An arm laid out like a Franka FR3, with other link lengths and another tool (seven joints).
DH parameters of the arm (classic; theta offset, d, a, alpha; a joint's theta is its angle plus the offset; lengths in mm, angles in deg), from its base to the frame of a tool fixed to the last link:
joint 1: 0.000 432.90 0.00 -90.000
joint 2: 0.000 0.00 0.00 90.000
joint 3: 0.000 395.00 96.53 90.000
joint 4: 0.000 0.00 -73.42 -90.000
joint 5: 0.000 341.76 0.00 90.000
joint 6: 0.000 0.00 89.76 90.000
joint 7: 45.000 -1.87 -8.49 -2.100
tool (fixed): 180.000 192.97 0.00 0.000
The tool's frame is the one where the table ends.
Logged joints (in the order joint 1, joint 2, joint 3, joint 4, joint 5, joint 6, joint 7), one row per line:
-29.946, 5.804, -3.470, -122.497, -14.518, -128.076, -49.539
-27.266, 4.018, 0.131, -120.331, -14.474, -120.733, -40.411
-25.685, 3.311, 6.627, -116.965, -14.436, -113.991, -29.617
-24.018, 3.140, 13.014, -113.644, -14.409, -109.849, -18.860
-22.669, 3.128, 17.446, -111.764, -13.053, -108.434, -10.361
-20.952, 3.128, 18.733, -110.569, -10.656, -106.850, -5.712
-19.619, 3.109, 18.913, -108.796, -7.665, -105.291, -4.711
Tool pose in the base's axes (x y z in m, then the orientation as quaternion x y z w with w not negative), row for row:
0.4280, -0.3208, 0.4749, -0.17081, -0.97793, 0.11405, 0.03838
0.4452, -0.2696, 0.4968, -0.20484, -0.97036, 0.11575, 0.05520
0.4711, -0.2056, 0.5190, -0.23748, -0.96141, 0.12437, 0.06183
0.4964, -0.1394, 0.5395, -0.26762, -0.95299, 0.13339, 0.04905
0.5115, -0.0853, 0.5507, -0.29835, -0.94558, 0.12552, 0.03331
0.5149, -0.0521, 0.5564, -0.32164, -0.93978, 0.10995, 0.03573
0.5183, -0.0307, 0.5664, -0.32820, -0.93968, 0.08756, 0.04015
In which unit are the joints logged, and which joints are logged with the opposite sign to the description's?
The joints are logged in degrees. Opposite sign: joint 6.
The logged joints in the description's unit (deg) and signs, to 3 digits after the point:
-29.946, 5.804, -3.470, -122.497, -14.518, 128.076, -49.539
-27.266, 4.018, 0.131, -120.331, -14.474, 120.733, -40.411
-25.685, 3.311, 6.627, -116.965, -14.436, 113.991, -29.617
-24.018, 3.140, 13.014, -113.644, -14.409, 109.849, -18.860
-22.669, 3.128, 17.446, -111.764, -13.053, 108.434, -10.361
-20.952, 3.128, 18.733, -110.569, -10.656, 106.850, -5.712
-19.619, 3.109, 18.913, -108.796, -7.665, 105.291, -4.711

